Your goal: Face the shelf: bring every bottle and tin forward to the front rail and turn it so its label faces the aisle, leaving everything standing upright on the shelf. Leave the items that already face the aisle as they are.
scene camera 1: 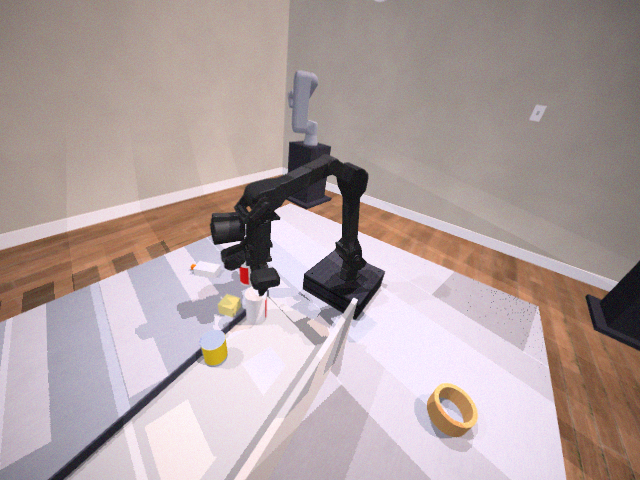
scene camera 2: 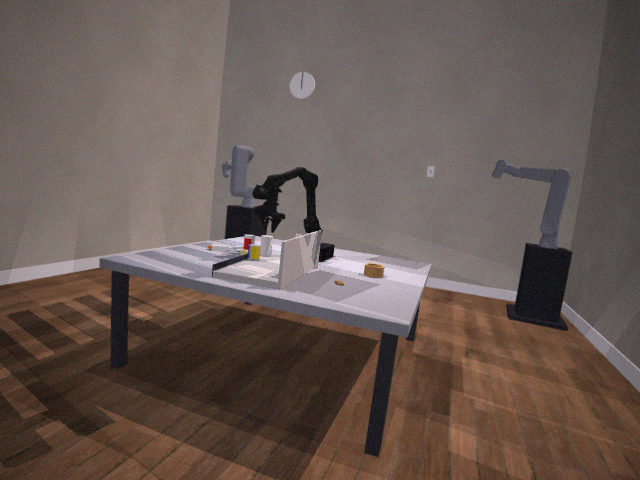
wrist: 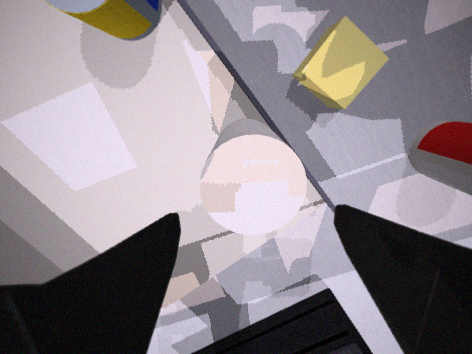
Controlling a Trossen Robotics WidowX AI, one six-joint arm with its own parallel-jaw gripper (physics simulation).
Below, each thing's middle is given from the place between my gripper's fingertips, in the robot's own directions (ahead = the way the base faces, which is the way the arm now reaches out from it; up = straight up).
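Offsets counted from my hand: yellow block (wrist: 344,60) 130 mm below, 30 mm ahead of and 100 mm to the right of it; yellow tin (scene camera 1: 213,343) 90 mm below, 150 mm ahead of and 30 mm to the left of it; white back panel (scene camera 1: 273,444) 60 mm below, 140 mm ahead of and 280 mm to the left of it.
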